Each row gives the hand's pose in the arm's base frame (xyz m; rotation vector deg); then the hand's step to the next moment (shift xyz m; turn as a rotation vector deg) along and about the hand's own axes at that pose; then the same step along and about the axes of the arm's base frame.
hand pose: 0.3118 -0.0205 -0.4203 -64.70 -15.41 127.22
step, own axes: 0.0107 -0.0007 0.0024 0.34 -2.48 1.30
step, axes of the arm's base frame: -0.0063 0.0073 -0.0053 -0.08 2.28 1.66
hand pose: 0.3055 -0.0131 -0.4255 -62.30 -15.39 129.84
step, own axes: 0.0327 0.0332 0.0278 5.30 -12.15 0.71
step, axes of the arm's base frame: -0.0513 -0.0048 -0.0170 2.17 12.91 2.18
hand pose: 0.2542 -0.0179 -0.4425 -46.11 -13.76 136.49
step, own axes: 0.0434 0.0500 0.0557 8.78 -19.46 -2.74
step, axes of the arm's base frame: -0.0854 -0.0128 0.0059 5.63 20.77 0.25
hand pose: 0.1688 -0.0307 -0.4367 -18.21 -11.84 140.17
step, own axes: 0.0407 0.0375 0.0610 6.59 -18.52 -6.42
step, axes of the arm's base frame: -0.0700 -0.0075 0.0428 7.75 18.92 -3.11
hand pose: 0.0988 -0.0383 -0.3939 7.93 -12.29 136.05
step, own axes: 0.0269 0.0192 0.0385 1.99 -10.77 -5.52
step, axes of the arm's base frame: -0.0312 -0.0032 0.0399 5.77 10.11 -3.85
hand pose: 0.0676 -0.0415 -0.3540 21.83 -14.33 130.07
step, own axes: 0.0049 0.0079 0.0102 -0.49 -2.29 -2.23
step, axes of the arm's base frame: -0.0071 -0.0049 0.0108 1.60 1.83 -2.13
